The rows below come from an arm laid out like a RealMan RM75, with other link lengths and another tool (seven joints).
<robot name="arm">
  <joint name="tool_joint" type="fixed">
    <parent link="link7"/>
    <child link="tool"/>
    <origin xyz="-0.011 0.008 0.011" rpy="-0.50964 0 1.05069"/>
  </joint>
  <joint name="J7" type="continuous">
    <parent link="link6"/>
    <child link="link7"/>
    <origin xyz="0 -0.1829 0" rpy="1.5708 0 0"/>
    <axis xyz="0 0 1"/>
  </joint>
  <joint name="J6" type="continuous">
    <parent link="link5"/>
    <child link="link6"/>
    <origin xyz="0 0 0" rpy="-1.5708 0 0"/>
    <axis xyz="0 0 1"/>
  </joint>
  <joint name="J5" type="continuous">
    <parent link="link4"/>
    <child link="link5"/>
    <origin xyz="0 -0.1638 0" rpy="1.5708 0 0"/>
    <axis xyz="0 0 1"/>
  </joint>
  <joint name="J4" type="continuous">
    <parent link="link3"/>
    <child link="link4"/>
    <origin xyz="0 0 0" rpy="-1.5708 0 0"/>
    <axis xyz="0 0 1"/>
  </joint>
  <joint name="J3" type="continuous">
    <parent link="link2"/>
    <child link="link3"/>
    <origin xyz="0 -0.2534 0" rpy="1.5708 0 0"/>
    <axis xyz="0 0 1"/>
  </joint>
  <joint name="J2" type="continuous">
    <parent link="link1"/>
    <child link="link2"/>
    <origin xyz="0 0 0" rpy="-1.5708 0 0"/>
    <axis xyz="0 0 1"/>
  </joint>
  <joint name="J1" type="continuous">
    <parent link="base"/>
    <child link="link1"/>
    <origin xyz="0 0 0.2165" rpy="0 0 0"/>
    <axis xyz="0 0 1"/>
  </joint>
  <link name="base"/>
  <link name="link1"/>
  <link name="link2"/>
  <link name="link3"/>
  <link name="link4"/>
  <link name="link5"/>
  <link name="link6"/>
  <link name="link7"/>
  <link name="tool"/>
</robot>
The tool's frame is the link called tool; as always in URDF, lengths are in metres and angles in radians. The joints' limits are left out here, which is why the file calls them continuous.
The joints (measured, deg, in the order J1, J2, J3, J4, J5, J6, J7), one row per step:
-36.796, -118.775, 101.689, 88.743, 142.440, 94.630, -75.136
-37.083, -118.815, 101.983, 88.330, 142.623, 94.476, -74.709
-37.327, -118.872, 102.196, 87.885, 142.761, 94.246, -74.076
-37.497, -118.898, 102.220, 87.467, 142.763, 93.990, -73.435
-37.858, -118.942, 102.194, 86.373, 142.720, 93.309, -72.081
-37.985, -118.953, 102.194, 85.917, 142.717, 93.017, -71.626
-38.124, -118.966, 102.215, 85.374, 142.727, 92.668, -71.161
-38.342, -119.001, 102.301, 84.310, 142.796, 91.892, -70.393
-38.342, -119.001, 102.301, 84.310, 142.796, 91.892, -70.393
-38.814, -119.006, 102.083, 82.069, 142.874, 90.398, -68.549
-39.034, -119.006, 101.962, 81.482, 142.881, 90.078, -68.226
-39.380, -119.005, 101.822, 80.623, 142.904, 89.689, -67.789
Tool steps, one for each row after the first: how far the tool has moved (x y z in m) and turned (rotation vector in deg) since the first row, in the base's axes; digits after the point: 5 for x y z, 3 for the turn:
-0.00016, 0.00057, -0.00088, -0.316, 0.371, -0.546
-0.00026, 0.00127, -0.00186, -0.671, 0.633, -1.187
-0.00030, 0.00209, -0.00257, -0.943, 0.692, -1.677
-0.00078, 0.00413, -0.00421, -1.448, 0.756, -2.542
-0.00116, 0.00493, -0.00485, -1.595, 0.793, -2.794
-0.00173, 0.00581, -0.00561, -1.739, 0.853, -3.029
-0.00307, 0.00753, -0.00724, -1.897, 0.961, -3.378
-0.00307, 0.00753, -0.00724, -1.897, 0.961, -3.378
-0.00607, 0.01189, -0.00950, -2.140, 1.104, -4.069
-0.00649, 0.01323, -0.00992, -2.137, 1.135, -4.143
-0.00721, 0.01498, -0.01048, -2.188, 1.258, -4.233

